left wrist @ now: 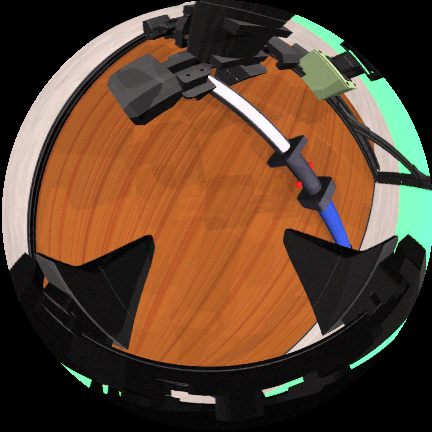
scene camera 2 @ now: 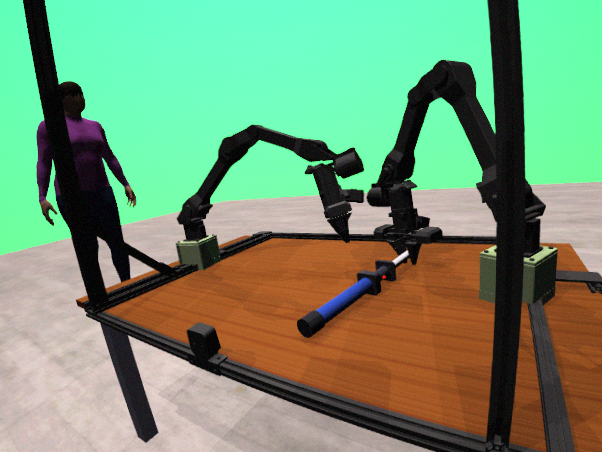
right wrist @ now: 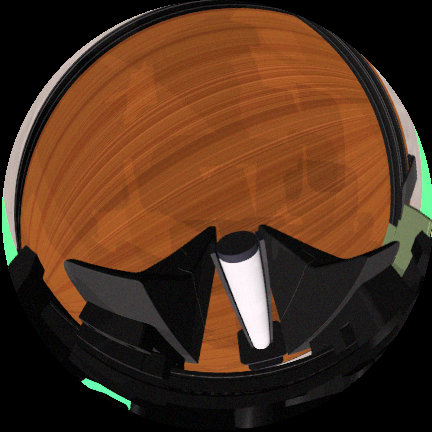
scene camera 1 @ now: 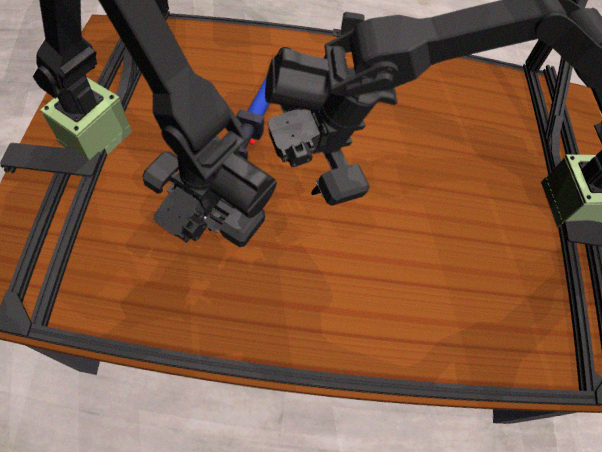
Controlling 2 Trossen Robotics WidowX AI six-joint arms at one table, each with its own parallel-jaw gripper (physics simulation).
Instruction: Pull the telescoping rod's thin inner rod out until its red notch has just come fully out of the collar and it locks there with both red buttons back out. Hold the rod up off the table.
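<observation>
The rod's white inner rod point(scene camera 2: 401, 258) point(left wrist: 252, 115) point(right wrist: 245, 295) extends from the dark collar point(scene camera 2: 382, 272) point(left wrist: 303, 172) with its square flanges. No red notch shows on its visible part. Red buttons point(left wrist: 310, 165) point(left wrist: 299, 185) stick out on both sides of the collar. The thick blue tube point(scene camera 1: 260, 102) point(scene camera 2: 345, 300) point(left wrist: 335, 225) ends in a black cap point(scene camera 2: 310, 324). My right gripper point(scene camera 2: 406, 256) point(right wrist: 236, 232) is shut on the white inner rod near its dark-capped end. My left gripper point(scene camera 2: 346, 240) point(left wrist: 219, 239) is open and empty, above the table beside the rod. The rod's height is hard to judge.
My left arm's wrist point(scene camera 1: 345, 115) hangs over the blue tube in scene camera 1, close to the right arm's wrist point(scene camera 1: 200, 185). Dark rails point(scene camera 1: 300, 372) edge the wooden table point(scene camera 1: 400, 300). A black block point(scene camera 2: 204, 340) stands on the near rail, and an upright post point(scene camera 2: 505, 200) rises at the right.
</observation>
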